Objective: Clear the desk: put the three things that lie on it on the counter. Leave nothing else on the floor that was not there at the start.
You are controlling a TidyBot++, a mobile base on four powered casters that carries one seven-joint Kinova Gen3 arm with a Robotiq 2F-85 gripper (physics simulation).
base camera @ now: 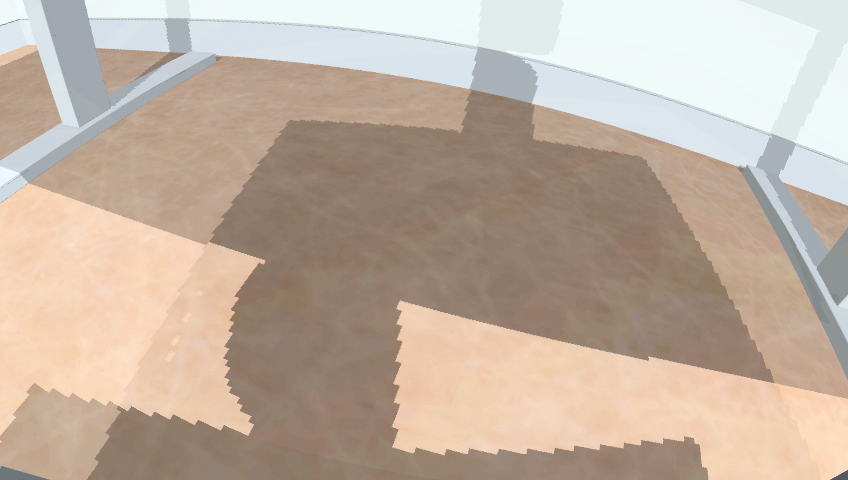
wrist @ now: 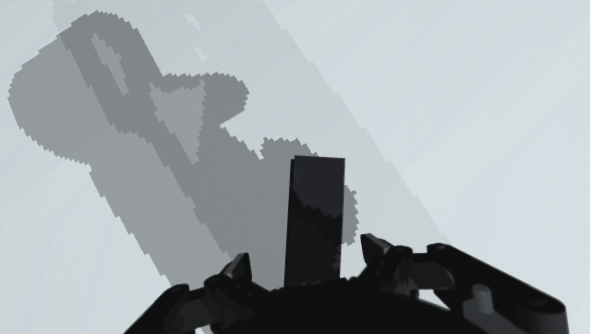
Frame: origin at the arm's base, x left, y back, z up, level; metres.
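Where they show: gripper, fingertip midpoint: (wrist: 306, 256).
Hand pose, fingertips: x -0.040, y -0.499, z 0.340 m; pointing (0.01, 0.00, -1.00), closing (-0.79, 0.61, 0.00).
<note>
After its pixels a point has its place.
A black flat oblong thing (wrist: 316, 215) @[x -0.069, y -0.522, z 0.377 m] lies on the pale desk top (wrist: 500, 125) @[x -0.246, y -0.441, z 0.324 m] in the wrist view. Its long side points away from the gripper, and its near end is hidden behind the gripper's dark body. My gripper (wrist: 306, 256) @[x -0.040, y -0.499, z 0.341 m] is open, with one fingertip to the left of the black thing and one to the right, both apart from it in the picture. How high the fingers stand above the desk is hard to tell. The other two things and the counter cannot be made out in these views.
In the base camera view, grey desk legs with floor bars stand at the left (base camera: 77, 65) @[x 0.570, y -0.721, z -0.270 m] and at the right (base camera: 797, 237). A pale wall (base camera: 357, 38) @[x 0.129, y -1.022, z -0.326 m] runs behind them. Shadows of the robot and desk fall over the brown floor (base camera: 535, 380) @[x -0.118, y -0.317, z -0.397 m].
</note>
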